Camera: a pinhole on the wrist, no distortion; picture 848 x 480 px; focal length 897.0 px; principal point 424.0 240.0 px. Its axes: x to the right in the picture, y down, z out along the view. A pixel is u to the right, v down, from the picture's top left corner.
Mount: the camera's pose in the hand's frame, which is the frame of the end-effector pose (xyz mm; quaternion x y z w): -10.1 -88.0 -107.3 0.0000 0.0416 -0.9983 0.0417
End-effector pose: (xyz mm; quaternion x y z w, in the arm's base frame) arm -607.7 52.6 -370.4 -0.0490 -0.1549 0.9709 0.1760
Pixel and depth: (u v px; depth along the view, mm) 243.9 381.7 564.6
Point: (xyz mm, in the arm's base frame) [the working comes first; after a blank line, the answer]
In the camera's frame: -113.4 89.2 564.6

-709.7 156.0 117.8
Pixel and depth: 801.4 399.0 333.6
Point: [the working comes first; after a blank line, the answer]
In the camera's frame: 140.4 59.1 333.6

-445.5 104.6 -97.2
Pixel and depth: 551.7 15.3 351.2
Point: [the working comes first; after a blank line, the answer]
In the camera's frame: 50.0 -88.0 351.2

-572.4 -11.6 -120.3
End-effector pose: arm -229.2 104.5 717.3 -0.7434 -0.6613 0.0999 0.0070
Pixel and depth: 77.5 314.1 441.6
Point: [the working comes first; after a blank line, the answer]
In the camera's frame: -170.6 36.5 441.6

-408.0 244.6 391.6
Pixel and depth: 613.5 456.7 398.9
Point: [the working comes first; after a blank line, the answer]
In the camera's frame: 84.3 96.4 398.9

-502.4 14.9 484.7
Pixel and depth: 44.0 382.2 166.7
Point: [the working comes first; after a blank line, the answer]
In the camera's frame: -70.6 26.4 166.7

-351.5 175.0 670.2
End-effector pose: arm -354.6 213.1 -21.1 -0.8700 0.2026 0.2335 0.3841
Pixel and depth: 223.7 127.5 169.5
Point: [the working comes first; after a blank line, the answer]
In the camera's frame: -37.8 -21.3 169.5

-307.7 305.4 -29.2
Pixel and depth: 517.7 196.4 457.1
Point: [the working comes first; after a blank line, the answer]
In the camera's frame: 47.7 -22.2 457.1

-431.8 557.3 -135.1
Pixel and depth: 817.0 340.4 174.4
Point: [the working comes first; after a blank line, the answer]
In the camera's frame: 76.4 19.5 174.4

-370.5 356.8 61.2
